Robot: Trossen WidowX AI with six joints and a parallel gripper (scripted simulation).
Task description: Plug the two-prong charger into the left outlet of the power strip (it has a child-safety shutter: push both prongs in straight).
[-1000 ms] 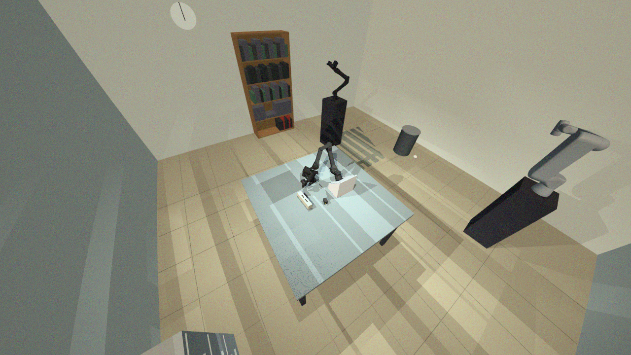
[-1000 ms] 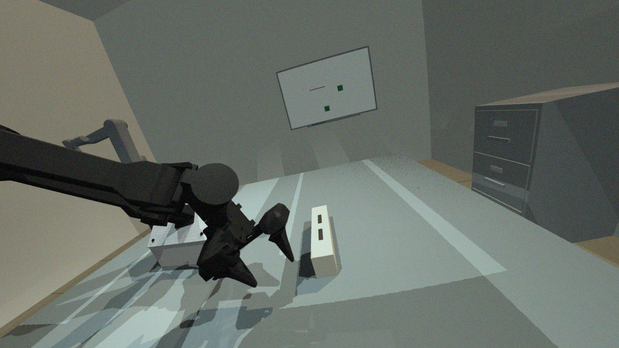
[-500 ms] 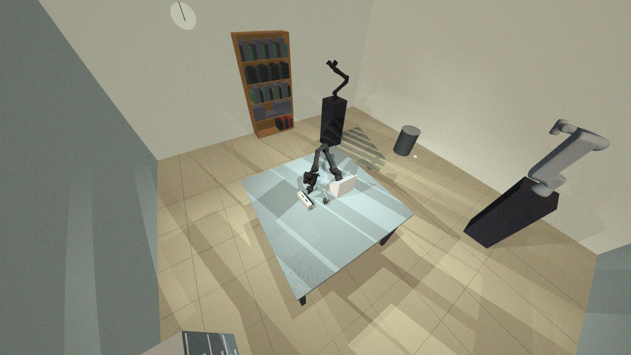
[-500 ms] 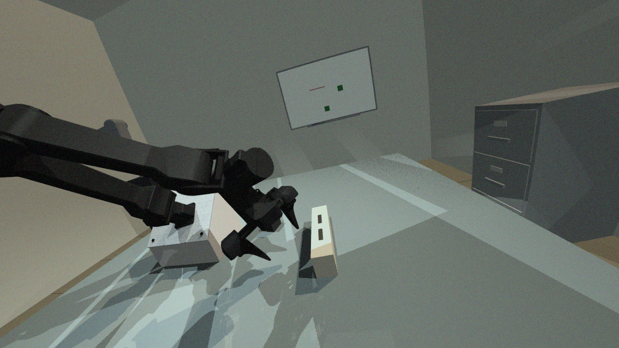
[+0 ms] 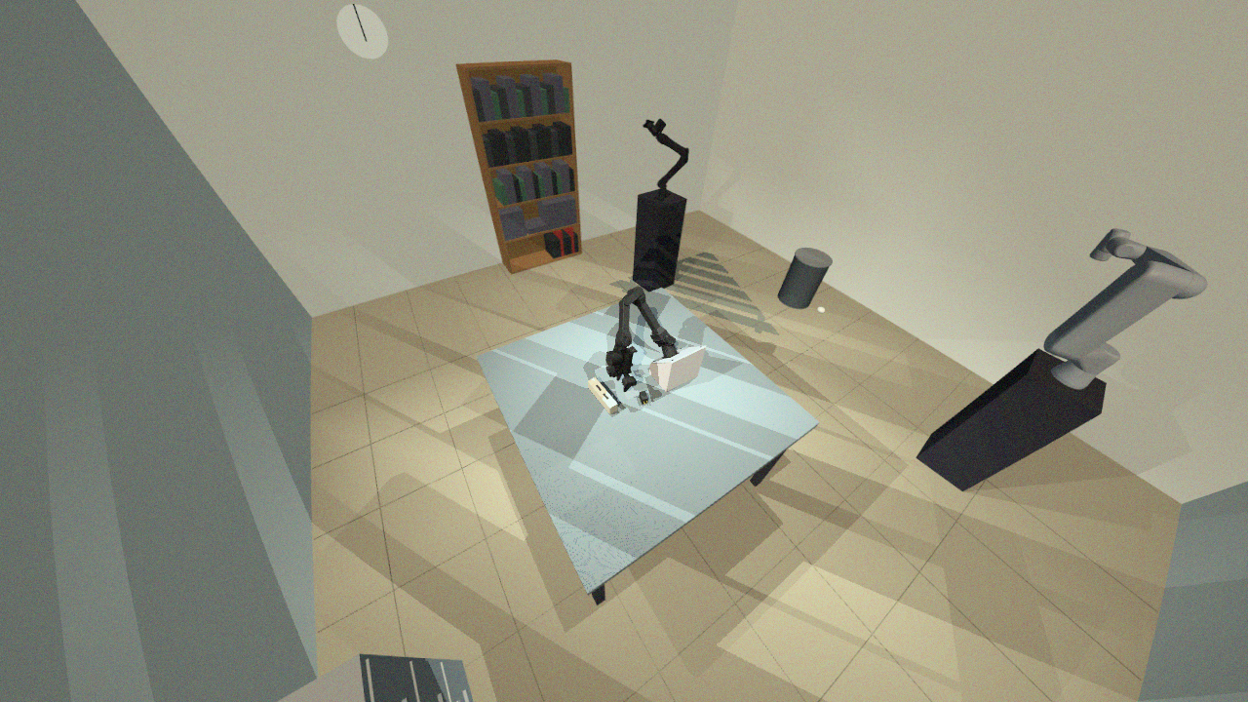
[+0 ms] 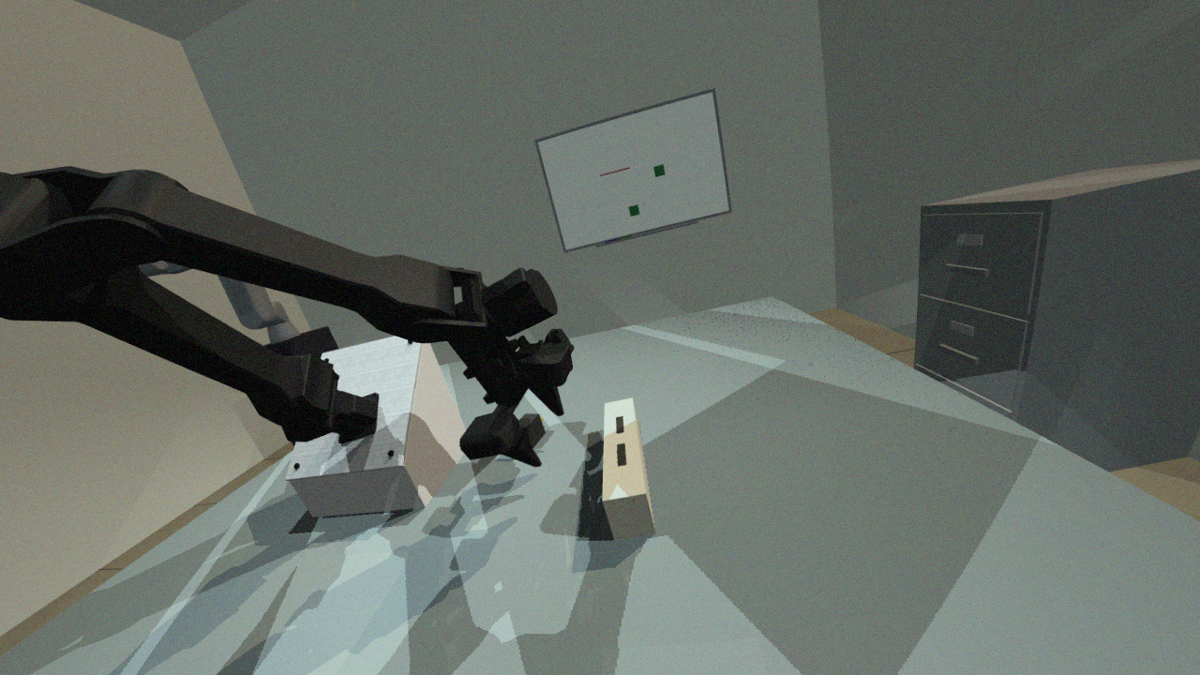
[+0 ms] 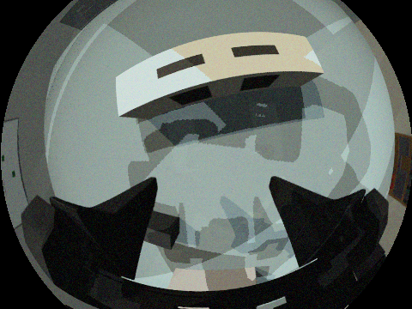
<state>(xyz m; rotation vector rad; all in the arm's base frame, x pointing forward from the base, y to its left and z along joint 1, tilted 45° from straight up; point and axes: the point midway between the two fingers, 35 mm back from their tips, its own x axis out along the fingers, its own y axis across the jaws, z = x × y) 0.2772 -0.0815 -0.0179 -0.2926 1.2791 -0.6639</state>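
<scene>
The black two-prong charger lies 6 cm behind my gripper tip, 11 cm to the left of it and 4 cm below it.
</scene>
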